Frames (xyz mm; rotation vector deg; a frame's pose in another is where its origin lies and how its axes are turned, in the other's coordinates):
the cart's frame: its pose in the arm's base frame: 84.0 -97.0 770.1 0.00 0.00 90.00
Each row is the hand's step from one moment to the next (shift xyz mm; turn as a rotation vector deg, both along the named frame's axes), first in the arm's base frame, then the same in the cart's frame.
Working: the arm's base frame: its pose in the cart's frame: 97.0 84.0 -770.1 0.00 0.00 -90.00

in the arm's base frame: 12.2 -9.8 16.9 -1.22 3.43 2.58
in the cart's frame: -9.8 -12.2 16.9 3.43 1.22 2.58
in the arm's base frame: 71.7 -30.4 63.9 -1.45 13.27 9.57
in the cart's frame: -30.4 -71.7 63.9 13.27 1.45 9.57
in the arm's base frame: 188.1 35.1 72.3 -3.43 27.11 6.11
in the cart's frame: 35.1 -188.1 72.3 27.11 3.43 6.11
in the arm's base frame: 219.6 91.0 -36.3 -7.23 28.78 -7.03
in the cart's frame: 91.0 -219.6 -36.3 28.78 7.23 -7.03
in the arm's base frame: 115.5 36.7 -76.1 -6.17 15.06 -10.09
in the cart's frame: 36.7 -115.5 -76.1 15.06 6.17 -10.09
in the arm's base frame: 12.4 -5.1 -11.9 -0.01 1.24 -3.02
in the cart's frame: -5.1 -12.4 -11.9 1.24 0.01 -3.02
